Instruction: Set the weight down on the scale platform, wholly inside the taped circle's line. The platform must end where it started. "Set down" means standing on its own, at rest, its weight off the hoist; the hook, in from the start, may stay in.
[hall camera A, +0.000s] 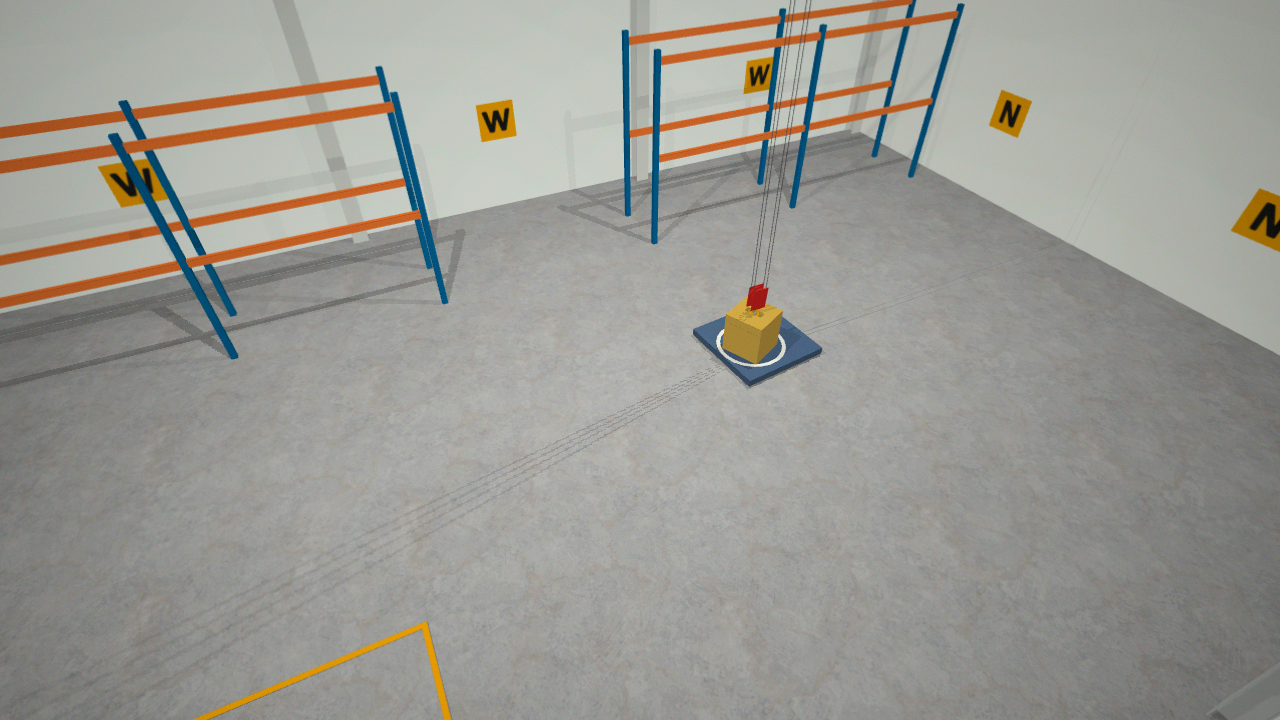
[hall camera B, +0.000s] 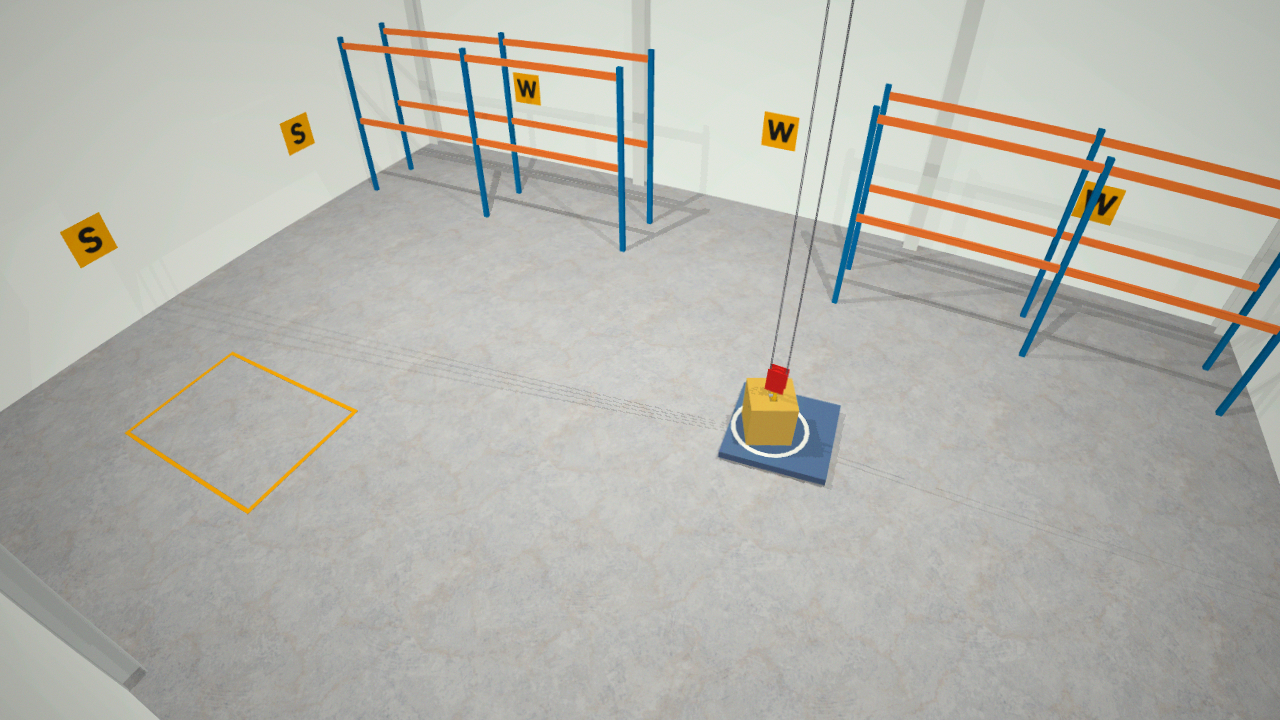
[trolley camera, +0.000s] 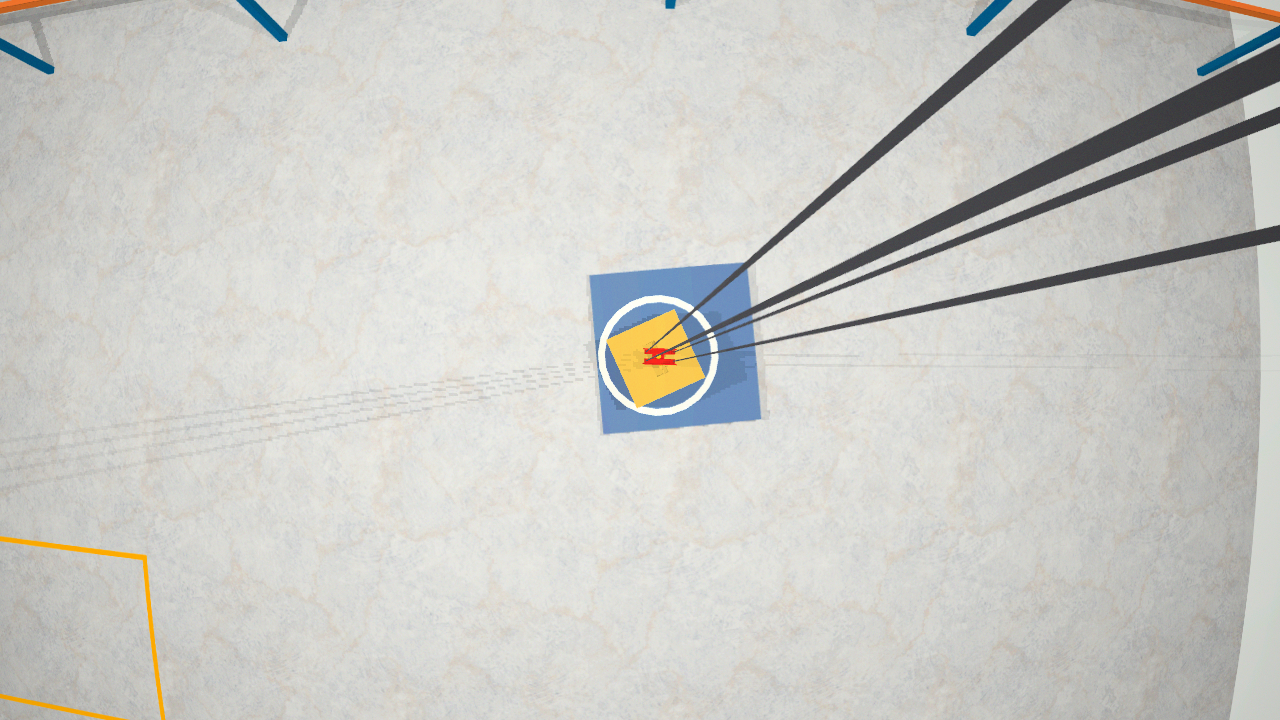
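The yellow weight (hall camera A: 751, 338) (hall camera B: 769, 425) (trolley camera: 644, 385) is upright on the blue scale platform (hall camera A: 801, 347) (hall camera B: 819, 420) (trolley camera: 617, 286). Its visible lower edges lie inside the white taped circle (hall camera A: 754, 364) (hall camera B: 773, 454) (trolley camera: 657, 298); one lower corner is close to the line in hall camera A's view. In the trolley view its top hides the base. The hook (hall camera A: 757, 312) (hall camera B: 773, 396) hangs under the red block (hall camera A: 757, 297) (hall camera B: 776, 379) (trolley camera: 659, 356), low at the top of the weight, and appears to be in its eye. The ropes look straight; whether they bear load cannot be told.
Blue and orange racks (hall camera A: 655, 147) (hall camera B: 621, 161) stand along the W wall. Another rack (hall camera A: 161, 205) (hall camera B: 1065, 259) stands on the far side of the wall's middle. An orange outlined rectangle (hall camera A: 313, 669) (hall camera B: 302, 461) (trolley camera: 153, 626) is marked on the floor, away from the platform.
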